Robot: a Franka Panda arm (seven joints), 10 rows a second.
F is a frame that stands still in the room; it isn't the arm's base.
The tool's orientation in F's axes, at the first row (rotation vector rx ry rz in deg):
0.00, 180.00, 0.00
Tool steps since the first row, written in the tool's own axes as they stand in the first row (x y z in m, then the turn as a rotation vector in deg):
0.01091, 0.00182, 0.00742, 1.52, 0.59, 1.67
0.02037, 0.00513, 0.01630, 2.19, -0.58, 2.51
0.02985, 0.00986, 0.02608, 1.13, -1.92, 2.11
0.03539, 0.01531, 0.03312, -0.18, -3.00, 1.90
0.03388, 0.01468, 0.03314, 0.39, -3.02, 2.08
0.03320, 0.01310, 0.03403, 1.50, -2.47, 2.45
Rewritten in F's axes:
-0.01091, 0.00182, -0.00742, -1.52, 0.59, -1.67
-0.02037, 0.00513, -0.01630, -2.19, -0.58, -2.51
-0.02985, 0.00986, -0.02608, -1.13, -1.92, -2.11
-0.03539, 0.01531, -0.03312, 0.18, -3.00, -1.90
-0.03388, 0.01468, -0.03314, -0.39, -3.02, -2.08
-0.03320, 0.01310, -0.03403, -1.50, -2.47, -2.45

